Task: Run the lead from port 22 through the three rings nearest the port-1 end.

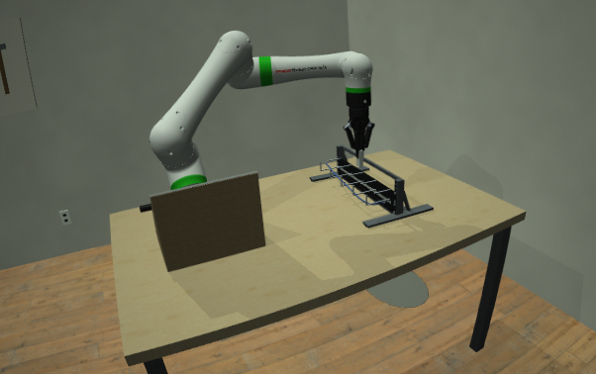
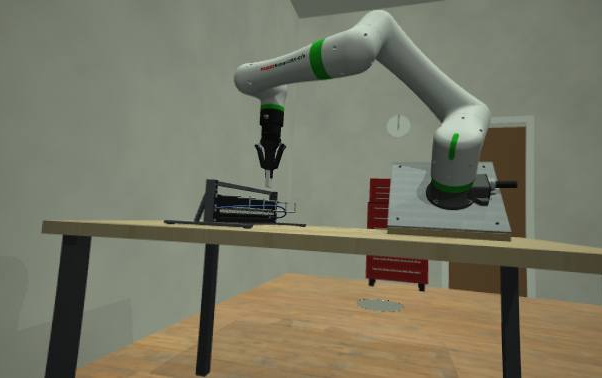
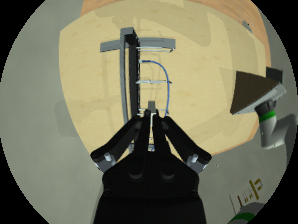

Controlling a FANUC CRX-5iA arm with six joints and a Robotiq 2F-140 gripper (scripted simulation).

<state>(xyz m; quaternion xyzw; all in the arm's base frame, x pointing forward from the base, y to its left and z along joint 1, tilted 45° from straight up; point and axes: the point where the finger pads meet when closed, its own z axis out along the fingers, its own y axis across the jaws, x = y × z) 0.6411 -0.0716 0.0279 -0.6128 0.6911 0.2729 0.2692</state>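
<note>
Now: hand 6 cm short of the black rack, 4 cm to the right of it and 11 cm above it.
</note>
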